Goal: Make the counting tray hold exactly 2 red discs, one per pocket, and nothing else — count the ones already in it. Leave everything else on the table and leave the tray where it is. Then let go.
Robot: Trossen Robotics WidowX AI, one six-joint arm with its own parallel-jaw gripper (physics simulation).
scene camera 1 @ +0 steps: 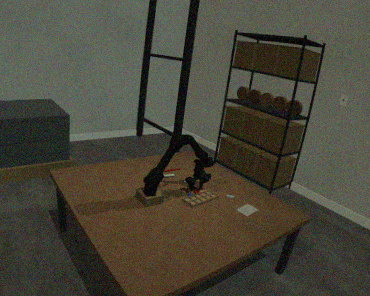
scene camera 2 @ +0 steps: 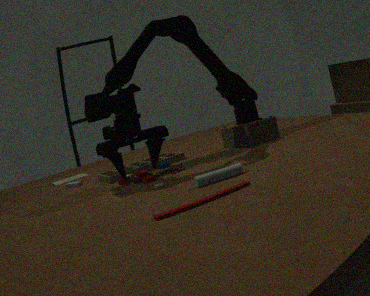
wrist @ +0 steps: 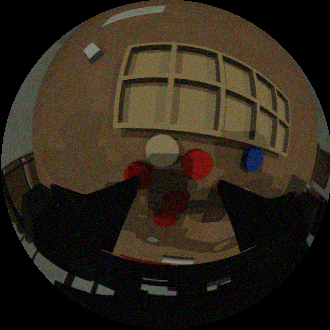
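The counting tray [scene camera 1: 192,204] [wrist: 171,79] has two rows of pockets; no disc shows in them in the wrist view. Several red discs lie outside it: one red disc [wrist: 197,164] near its long side, another red disc [wrist: 138,175] by the left fingertip, and two closer red discs [wrist: 175,202] [wrist: 164,219], partly shadowed and touching or overlapping in view. A beige disc [wrist: 162,150] lies against or close to the tray's edge. A blue disc [wrist: 253,159] [scene camera 2: 163,164] lies to the right. My gripper [scene camera 1: 194,190] [scene camera 2: 140,174] [wrist: 179,182] is open and empty, low over the red discs, fingers pointing down.
A white cylinder [scene camera 2: 219,175] and a red rod [scene camera 2: 202,200] lie beside each other. A small pale disc [wrist: 153,239] [scene camera 2: 159,185] lies near the gripper. A grey block [wrist: 92,51] [scene camera 1: 230,196] and a paper sheet [scene camera 1: 247,210] [scene camera 2: 70,179] lie beyond the tray's end.
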